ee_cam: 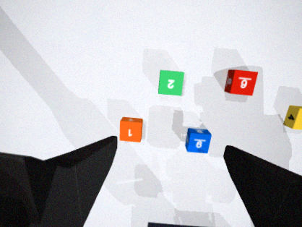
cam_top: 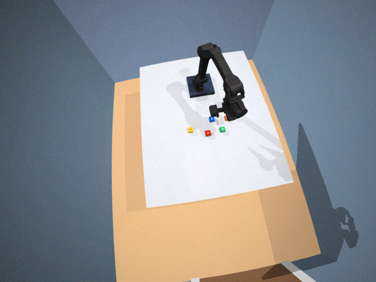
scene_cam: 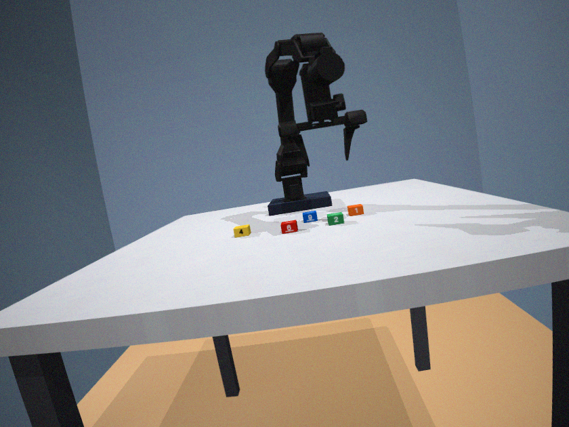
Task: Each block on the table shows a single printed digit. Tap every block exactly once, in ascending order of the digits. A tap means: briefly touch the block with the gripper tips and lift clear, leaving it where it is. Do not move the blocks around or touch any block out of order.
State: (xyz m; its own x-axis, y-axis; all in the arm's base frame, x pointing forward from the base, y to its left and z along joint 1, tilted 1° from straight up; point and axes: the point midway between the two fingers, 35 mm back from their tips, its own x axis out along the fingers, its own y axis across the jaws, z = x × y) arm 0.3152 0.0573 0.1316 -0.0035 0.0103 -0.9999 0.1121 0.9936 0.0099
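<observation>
Right now my gripper tip is 120 mm above the orange block 1, 50 mm to the right of it and 30 mm past it. From my gripper tip the other things lie so: red block 6 (120 mm below, 110 mm to the right, 30 mm ahead); green block 2 (120 mm below, 40 mm ahead, 10 mm to the right); blue block 9 (120 mm below, 50 mm to the right, 50 mm behind).
</observation>
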